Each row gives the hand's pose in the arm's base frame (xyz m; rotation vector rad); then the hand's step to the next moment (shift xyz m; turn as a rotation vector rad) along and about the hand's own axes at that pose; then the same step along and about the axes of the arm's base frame.
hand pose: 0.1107 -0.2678 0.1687 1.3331 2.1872 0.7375
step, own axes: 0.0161 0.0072 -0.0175 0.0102 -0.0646 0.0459
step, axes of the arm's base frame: -0.0132 0.0138 0.0159 -0.0169 -0.0064 -0.0778
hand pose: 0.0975 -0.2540 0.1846 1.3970 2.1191 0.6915
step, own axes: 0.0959 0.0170 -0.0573 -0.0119 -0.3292 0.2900
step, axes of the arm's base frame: -0.0591 0.0871 0.0410 -0.0272 -0.0842 -0.4299
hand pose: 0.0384 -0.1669 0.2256 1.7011 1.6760 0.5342
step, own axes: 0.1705 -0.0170 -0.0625 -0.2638 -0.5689 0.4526
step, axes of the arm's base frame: -0.0414 0.1776 0.0017 -0.1024 -0.3755 -0.6683
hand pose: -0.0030 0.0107 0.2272 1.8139 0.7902 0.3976
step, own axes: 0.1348 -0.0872 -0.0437 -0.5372 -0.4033 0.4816
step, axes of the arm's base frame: 0.0427 0.1411 -0.0772 -0.2288 -0.6175 -0.4996
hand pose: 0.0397 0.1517 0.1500 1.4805 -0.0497 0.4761
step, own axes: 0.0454 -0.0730 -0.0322 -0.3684 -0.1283 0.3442
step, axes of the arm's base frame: 0.0575 0.0423 -0.0577 -0.2032 -0.4345 -0.2014
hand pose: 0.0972 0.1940 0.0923 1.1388 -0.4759 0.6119
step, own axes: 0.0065 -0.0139 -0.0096 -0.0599 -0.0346 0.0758
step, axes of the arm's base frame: 0.0145 0.0063 -0.0088 -0.0247 -0.0932 -0.0352
